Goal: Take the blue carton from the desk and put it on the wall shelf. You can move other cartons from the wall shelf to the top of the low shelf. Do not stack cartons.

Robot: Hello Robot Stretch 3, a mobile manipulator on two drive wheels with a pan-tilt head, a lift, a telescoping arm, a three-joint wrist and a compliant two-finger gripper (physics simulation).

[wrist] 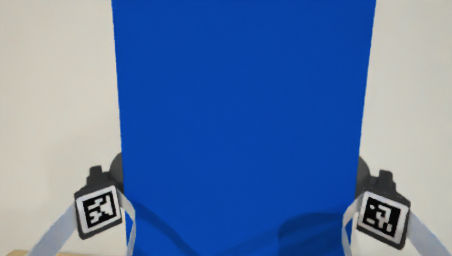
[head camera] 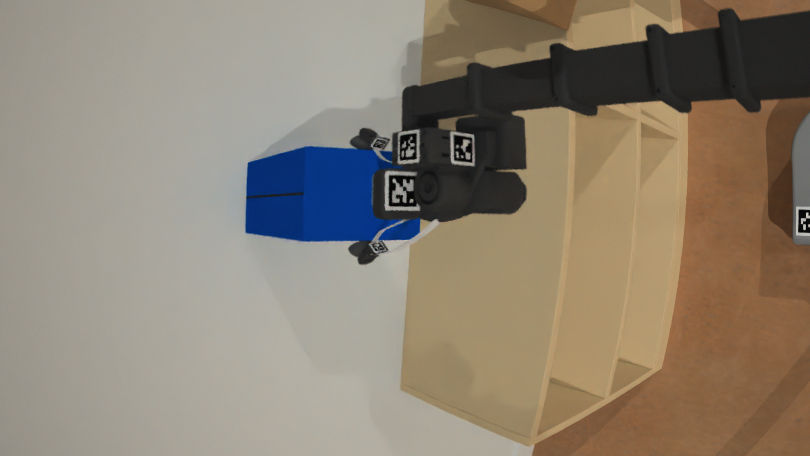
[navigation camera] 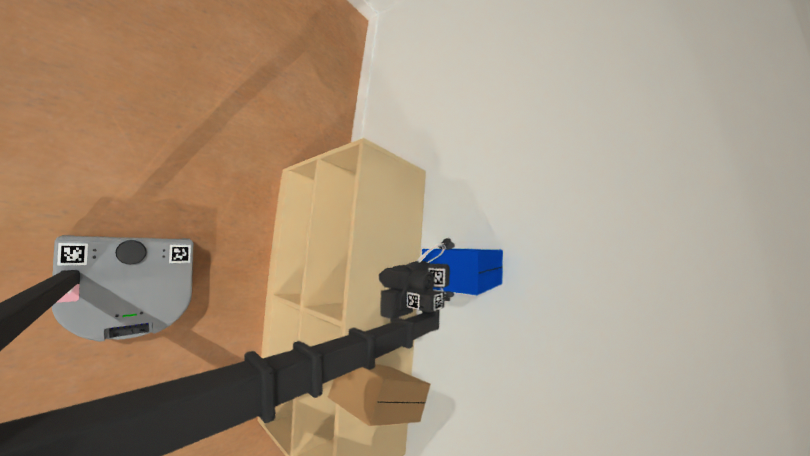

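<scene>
The blue carton [head camera: 334, 192] [navigation camera: 467, 270] [wrist: 240, 75] is upright between the two fingers of my gripper [head camera: 365, 195] [navigation camera: 447, 270] [wrist: 236, 170]. The fingertips press on its two opposite sides, so the gripper is shut on it. The carton is held up near the wall, at the back edge of the low shelf [head camera: 481, 294] [navigation camera: 391, 198] and above its top. In the wrist view a corner of the shelf top shows low at the left. The wall shelf and the desk do not show in these views.
A brown carton [head camera: 538, 8] [navigation camera: 396, 390] stands on the low shelf top, on the arm's far side from the blue carton. My arm [head camera: 612, 70] [navigation camera: 198, 396] reaches over the low shelf. The pale wall [head camera: 141, 226] [navigation camera: 651, 226] is behind it. My base [navigation camera: 158, 294] is on the wooden floor.
</scene>
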